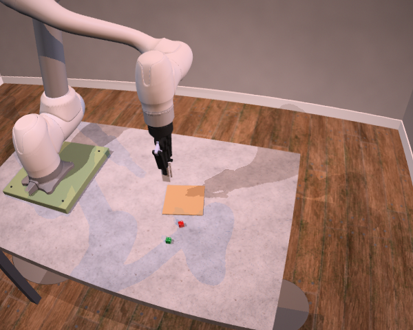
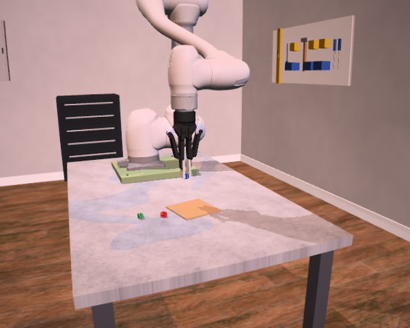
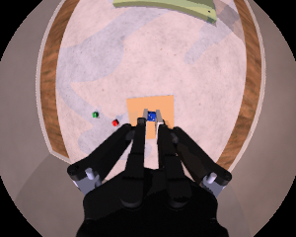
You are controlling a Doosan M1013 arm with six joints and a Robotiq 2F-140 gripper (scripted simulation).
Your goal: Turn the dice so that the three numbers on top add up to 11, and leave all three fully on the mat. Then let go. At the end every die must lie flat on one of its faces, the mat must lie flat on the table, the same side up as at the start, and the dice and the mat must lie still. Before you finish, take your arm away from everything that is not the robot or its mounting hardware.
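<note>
The orange mat is 50 mm ahead of my hand, 10 mm to the left of it and 140 mm below it. Round my hand: red die (80 mm ahead, 100 mm to the right, 130 mm below); then blue die (30 mm below); then green die (70 mm ahead, 170 mm to the right, 130 mm below).
</note>
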